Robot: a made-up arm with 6 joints.
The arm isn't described. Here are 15 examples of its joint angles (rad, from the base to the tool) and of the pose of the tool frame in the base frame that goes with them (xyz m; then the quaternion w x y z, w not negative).
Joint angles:
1: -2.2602 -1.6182 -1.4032 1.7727 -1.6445 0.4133
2: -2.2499 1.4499 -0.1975 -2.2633 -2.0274 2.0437
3: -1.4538 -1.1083 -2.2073 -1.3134 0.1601 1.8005
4: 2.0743 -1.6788 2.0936 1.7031 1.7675 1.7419
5: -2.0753 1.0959 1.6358 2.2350 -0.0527 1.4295
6: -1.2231 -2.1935 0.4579 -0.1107 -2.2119 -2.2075
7: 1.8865 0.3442 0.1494 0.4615 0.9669 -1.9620
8: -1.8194 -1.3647 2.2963 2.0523 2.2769 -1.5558
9: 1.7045 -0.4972 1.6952 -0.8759 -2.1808 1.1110
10: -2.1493 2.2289 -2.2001 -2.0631 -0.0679 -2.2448
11: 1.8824 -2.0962 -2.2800 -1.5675 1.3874 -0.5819
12: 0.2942 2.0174 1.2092 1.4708 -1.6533 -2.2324
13: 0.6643 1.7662 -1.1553 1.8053 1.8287 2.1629
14: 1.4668 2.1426 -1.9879 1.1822 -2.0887 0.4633
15: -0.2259 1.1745 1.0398 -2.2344 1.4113 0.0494
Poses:
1: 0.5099 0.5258 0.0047 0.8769 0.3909 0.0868 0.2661
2: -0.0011 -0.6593 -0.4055 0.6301 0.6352 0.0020 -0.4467
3: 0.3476 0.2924 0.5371 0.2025 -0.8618 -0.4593 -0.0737
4: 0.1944 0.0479 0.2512 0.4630 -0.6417 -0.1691 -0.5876
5: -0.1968 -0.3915 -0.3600 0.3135 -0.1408 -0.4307 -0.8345
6: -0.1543 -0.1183 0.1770 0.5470 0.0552 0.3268 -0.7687
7: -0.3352 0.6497 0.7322 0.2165 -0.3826 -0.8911 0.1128
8: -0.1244 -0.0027 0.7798 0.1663 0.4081 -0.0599 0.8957
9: 0.2119 0.4311 0.1197 0.6630 -0.1561 0.5621 0.4692
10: -0.0433 0.0638 -0.4645 0.5305 0.0549 -0.0299 0.8454
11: -0.0773 -0.7498 -0.2737 0.0883 0.3766 -0.5903 -0.7085
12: 0.1743 0.1431 0.4651 0.4450 -0.7691 0.4582 -0.0235
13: -0.0910 0.5028 0.4687 0.0330 0.4612 -0.6647 -0.5868
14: 0.4985 -0.3355 0.8611 0.7350 0.5911 -0.2556 -0.2123
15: 0.1509 1.0393 0.3228 0.3014 0.7675 0.1100 0.5550
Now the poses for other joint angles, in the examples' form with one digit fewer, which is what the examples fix.
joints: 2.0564 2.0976 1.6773 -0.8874 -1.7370 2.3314
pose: -0.024 -0.858 0.456 0.218 -0.409 0.764 -0.449
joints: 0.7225 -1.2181 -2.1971 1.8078 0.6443 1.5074
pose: 0.275 0.003 0.173 0.602 0.125 0.026 0.788
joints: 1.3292 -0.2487 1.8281 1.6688 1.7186 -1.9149
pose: 0.156 0.830 0.070 0.782 -0.152 0.320 0.513
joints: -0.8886 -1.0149 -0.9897 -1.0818 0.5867 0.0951
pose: -0.151 -0.295 0.046 0.390 -0.273 0.829 0.294
